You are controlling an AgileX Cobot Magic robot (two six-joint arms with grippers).
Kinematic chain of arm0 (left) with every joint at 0, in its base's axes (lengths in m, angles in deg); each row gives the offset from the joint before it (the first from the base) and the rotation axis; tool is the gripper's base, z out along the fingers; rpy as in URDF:
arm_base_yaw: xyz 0 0 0.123 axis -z
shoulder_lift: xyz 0 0 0 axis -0.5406 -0.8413 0
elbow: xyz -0.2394 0.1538 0.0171 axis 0.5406 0.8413 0
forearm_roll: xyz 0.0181 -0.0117 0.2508 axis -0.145 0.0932 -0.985
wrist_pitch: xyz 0 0 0 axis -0.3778 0.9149 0.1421
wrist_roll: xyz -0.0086 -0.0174 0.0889 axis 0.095 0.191 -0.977
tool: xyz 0 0 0 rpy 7.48 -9.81 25.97
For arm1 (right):
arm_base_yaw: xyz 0 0 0.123 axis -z
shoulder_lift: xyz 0 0 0 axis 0.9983 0.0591 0
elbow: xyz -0.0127 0.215 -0.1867 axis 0.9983 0.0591 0
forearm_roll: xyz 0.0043 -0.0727 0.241 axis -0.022 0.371 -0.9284
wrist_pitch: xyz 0 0 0 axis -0.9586 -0.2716 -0.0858
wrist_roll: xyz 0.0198 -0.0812 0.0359 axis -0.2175 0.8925 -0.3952
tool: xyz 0 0 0 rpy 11.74 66.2 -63.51
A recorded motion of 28 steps. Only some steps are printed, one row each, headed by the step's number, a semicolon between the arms.
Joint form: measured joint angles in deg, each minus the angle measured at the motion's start. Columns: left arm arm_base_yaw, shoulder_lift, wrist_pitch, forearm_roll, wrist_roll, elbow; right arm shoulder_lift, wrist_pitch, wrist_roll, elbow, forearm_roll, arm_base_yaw.
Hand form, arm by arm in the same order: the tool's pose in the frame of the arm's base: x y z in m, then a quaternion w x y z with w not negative. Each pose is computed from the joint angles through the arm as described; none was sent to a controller.
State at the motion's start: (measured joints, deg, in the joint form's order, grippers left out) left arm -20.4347 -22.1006 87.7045 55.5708 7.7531 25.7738; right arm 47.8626 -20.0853 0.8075 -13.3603 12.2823 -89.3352
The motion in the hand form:
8: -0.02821 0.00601 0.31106 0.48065 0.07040 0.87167 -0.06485; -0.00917 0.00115 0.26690 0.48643 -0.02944 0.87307 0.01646
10: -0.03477 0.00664 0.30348 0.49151 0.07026 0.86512 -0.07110; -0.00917 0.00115 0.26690 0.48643 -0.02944 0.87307 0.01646
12: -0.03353 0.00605 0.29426 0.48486 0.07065 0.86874 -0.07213; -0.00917 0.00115 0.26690 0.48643 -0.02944 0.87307 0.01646
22: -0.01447 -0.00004 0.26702 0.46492 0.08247 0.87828 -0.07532; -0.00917 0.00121 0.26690 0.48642 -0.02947 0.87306 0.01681
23: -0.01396 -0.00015 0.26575 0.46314 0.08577 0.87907 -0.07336; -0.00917 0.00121 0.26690 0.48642 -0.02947 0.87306 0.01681
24: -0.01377 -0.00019 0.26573 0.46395 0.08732 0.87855 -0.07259; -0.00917 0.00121 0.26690 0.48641 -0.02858 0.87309 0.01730
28: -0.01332 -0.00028 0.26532 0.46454 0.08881 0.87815 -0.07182; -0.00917 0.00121 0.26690 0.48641 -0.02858 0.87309 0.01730
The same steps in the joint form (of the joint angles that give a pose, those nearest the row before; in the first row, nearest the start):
8: 0.00 14.58 0.47 0.00 0.14 5.47; 0.00 0.00 0.00 0.00 0.00 0.00
10: 0.00 17.56 0.61 0.51 0.22 6.79; 0.00 0.00 0.00 0.00 0.00 0.00
12: 0.00 18.68 0.61 0.72 0.26 8.76; 0.00 0.00 0.00 0.00 0.00 0.00
22: 0.00 18.78 -4.20 2.02 -1.09 16.20; 0.00 0.00 0.00 0.00 -0.04 0.00
23: 0.00 18.78 -4.20 2.02 -1.51 16.47; 0.00 0.00 0.00 0.00 -0.04 0.00
24: 0.00 18.78 -4.33 2.02 -1.72 16.51; 0.00 0.00 -0.11 0.00 -0.04 0.00
28: 0.00 18.78 -4.53 2.02 -1.92 16.66; 0.00 0.00 -0.11 0.00 -0.04 0.00

